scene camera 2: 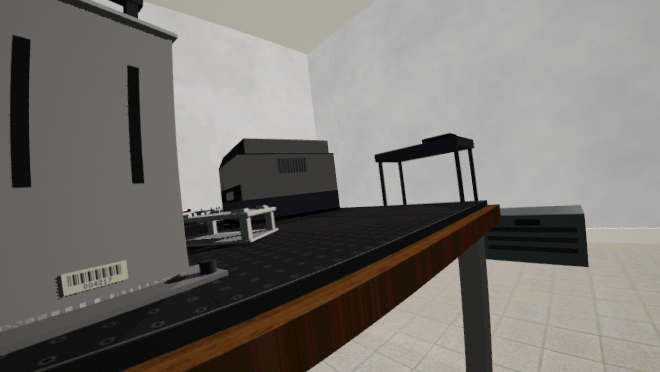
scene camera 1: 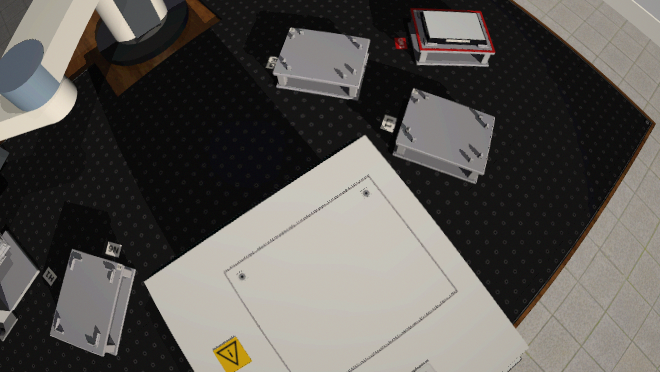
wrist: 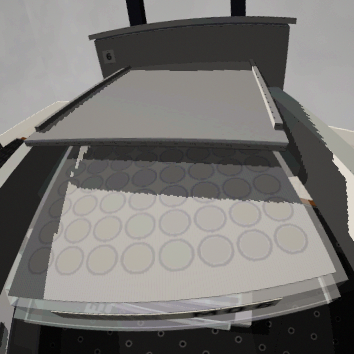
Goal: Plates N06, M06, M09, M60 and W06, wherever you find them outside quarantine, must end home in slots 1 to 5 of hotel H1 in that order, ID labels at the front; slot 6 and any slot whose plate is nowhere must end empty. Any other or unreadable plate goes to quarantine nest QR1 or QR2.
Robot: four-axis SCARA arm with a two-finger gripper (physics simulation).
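Frame: origin at the arm's base, x ahead, y left, z up, level; millimetres.
Where they show: arm's base, link origin: (scene camera 1: 143, 26).
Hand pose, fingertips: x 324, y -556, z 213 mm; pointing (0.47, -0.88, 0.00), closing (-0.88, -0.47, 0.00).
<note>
Each offset is from my fingertips to the centre of the thing. "spot": to the spot under its first point.
In the wrist view a clear plate with round wells {4 mm down, 13 mm back, 25 mm left} (wrist: 175, 225) lies level under a grey shelf {12 mm up, 1 mm back, 7 mm right} (wrist: 170, 107) of a hotel {60 mm down, 6 mm ahead, 36 mm right} (wrist: 195, 55); a tag "6" shows on the hotel's back wall. The dark ID strip {spot: 2 mm down, 44 mm back, 80 mm left} (wrist: 165, 313) is on the plate's near edge, too slanted to read. My gripper (wrist: 162, 114) has its fingers against the plate's two sides and is shut on it. In scene camera 1 a grey structure {spot: 192 mm down, 19 mm ahead, 16 mm left} (scene camera 1: 17, 270) stands at the left edge by an "H1" tag {200 mm down, 79 mm ahead, 77 mm left} (scene camera 1: 49, 276). A red-rimmed nest {172 mm down, 243 mm ahead, 1022 mm left} (scene camera 1: 422, 49) holds a plate {143 mm down, 243 mm ahead, 1022 mm left} (scene camera 1: 455, 26) at the upper right.
Grey nests without plates stand by tags "N6" {172 mm down, 198 mm ahead, 147 mm left} (scene camera 1: 92, 300) and "L1" {170 mm down, 389 mm ahead, 825 mm left} (scene camera 1: 445, 132); another nest {170 mm down, 121 mm ahead, 770 mm left} (scene camera 1: 325, 55) is at the top. A large cream housing {75 mm down, 497 mm ahead, 458 mm left} (scene camera 1: 325, 300) fills the lower middle. Scene camera 2 shows a grey housing {spot: 81 mm down, 19 mm ahead, 89 mm right} (scene camera 2: 85, 150), an instrument {spot: 64 mm down, 434 mm ahead, 316 mm left} (scene camera 2: 280, 175) and a black stand (scene camera 2: 425, 149).
</note>
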